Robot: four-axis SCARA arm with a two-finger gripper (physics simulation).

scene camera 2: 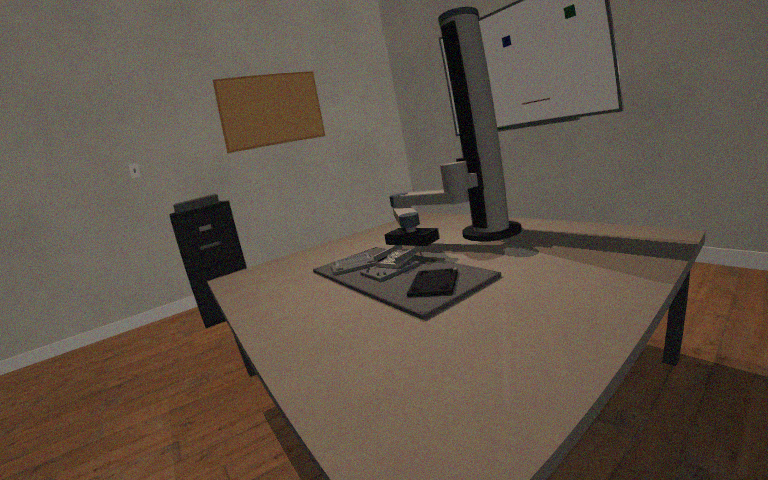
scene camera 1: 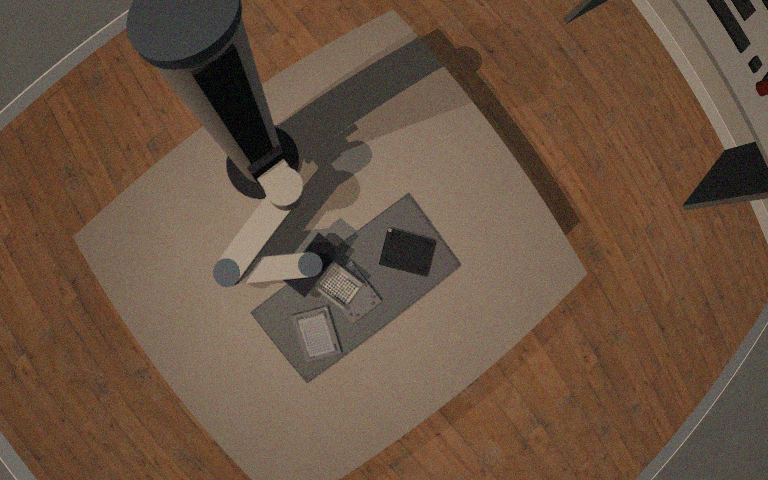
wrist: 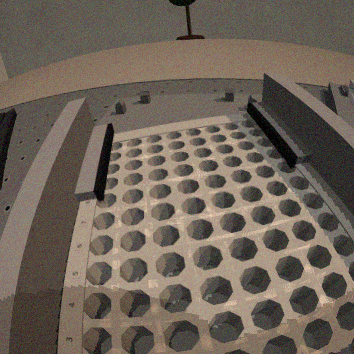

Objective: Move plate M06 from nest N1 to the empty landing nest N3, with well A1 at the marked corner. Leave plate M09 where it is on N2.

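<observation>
A pale well plate (scene camera 1: 339,284) (scene camera 2: 398,257) (wrist: 200,230) lies on the middle nest (scene camera 1: 362,305) (scene camera 2: 373,273), shifted toward the arm and seemingly tilted; part of the nest and several pegs are bare. My gripper (scene camera 1: 317,266) (scene camera 2: 411,236) (wrist: 179,98) is shut to a narrow setting, its pads still apart and overlapping the plate's side columns in the wrist view, holding nothing. A second pale plate (scene camera 1: 317,335) (scene camera 2: 357,260) sits in the left nest (scene camera 1: 337,333). A black nest (scene camera 1: 407,251) (scene camera 2: 433,281) with a light corner mark lies to the right. Plate and nest labels cannot be read.
The nests lie on a grey base board (scene camera 1: 368,333) (scene camera 2: 362,287) on the beige table (scene camera 1: 453,339) (scene camera 2: 430,367). The arm's tall column (scene camera 1: 226,101) (scene camera 2: 487,141) stands behind. Upright rails or walls flank the plate in the wrist view.
</observation>
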